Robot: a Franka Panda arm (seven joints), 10 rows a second.
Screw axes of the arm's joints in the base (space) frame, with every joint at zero. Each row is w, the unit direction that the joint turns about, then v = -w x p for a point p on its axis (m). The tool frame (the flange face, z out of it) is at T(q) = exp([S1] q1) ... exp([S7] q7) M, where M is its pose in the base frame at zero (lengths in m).
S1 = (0, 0, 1, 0, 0, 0)
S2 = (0, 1, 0, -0.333, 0, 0)
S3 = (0, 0, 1, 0, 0, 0)
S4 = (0, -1, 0, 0.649, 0, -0.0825)
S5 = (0, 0, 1, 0, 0, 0)
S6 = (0, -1, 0, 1.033, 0, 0)
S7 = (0, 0, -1, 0, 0.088, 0)
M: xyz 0.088 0 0.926 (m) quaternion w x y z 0 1 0 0
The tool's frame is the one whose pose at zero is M.
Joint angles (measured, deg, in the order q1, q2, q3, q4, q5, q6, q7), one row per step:
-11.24 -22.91 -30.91 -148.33 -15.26 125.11 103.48
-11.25 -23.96 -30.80 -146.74 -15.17 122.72 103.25
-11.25 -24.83 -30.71 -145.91 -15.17 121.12 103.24
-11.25 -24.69 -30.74 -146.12 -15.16 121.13 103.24
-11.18 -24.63 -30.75 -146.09 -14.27 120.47 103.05
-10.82 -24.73 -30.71 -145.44 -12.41 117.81 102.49
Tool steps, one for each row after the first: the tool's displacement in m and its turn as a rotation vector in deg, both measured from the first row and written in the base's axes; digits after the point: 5 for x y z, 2 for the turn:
-0.00002 -0.00377 0.01493 0.05 -0.20 -0.08
-0.00105 -0.00505 0.02429 0.15 -0.30 -0.17
-0.00152 -0.00436 0.02181 0.32 -0.02 -0.16
-0.00181 -0.00289 0.02071 1.30 0.19 -0.41
-0.00195 0.00072 0.02261 3.63 1.03 -0.56

